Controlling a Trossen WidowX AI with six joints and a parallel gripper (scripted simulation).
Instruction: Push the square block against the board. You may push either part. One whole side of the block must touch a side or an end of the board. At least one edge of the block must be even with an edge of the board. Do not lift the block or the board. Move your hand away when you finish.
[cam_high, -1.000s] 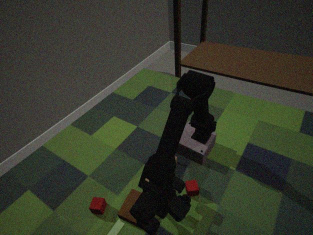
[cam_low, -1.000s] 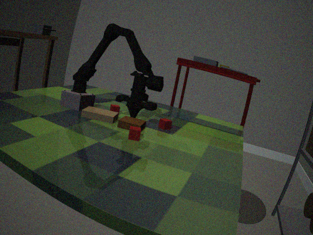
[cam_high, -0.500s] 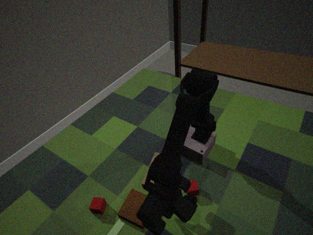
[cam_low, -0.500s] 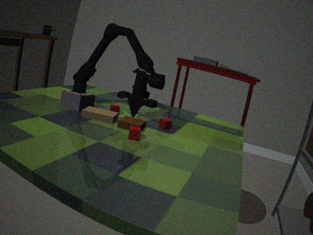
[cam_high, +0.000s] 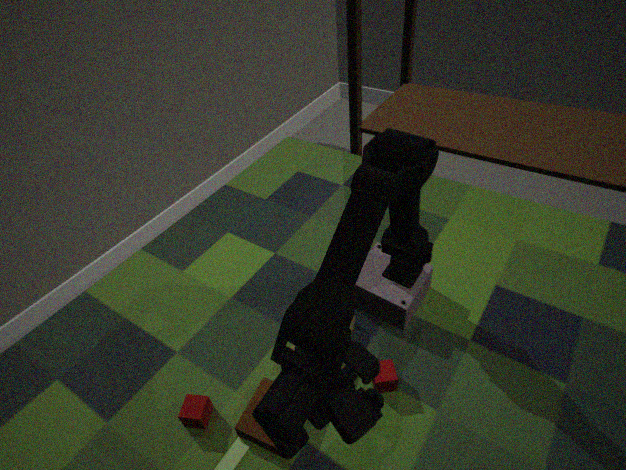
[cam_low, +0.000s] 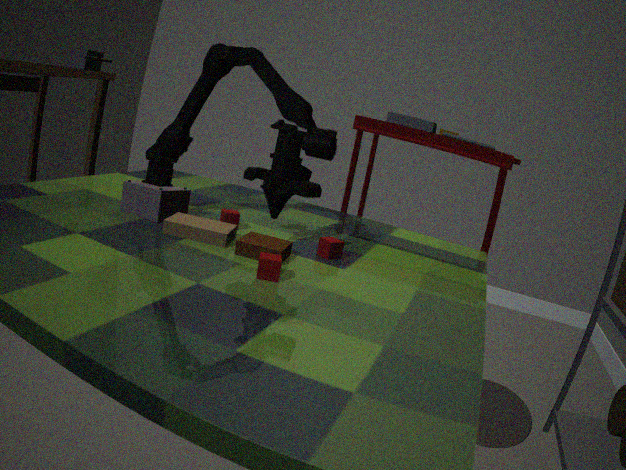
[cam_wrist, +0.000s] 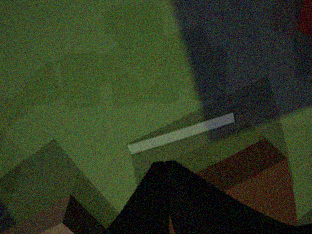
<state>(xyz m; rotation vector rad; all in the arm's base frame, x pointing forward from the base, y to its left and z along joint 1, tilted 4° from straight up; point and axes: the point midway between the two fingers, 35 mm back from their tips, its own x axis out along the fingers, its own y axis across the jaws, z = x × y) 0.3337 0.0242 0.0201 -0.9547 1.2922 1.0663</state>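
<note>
Right now the dark brown square block is 30 mm ahead of my gripper tip, 90 mm to the right of it and 40 mm below it. From my gripper tip the other things lie so: tan board: 130 mm behind, 100 mm to the right, 40 mm below.
</note>
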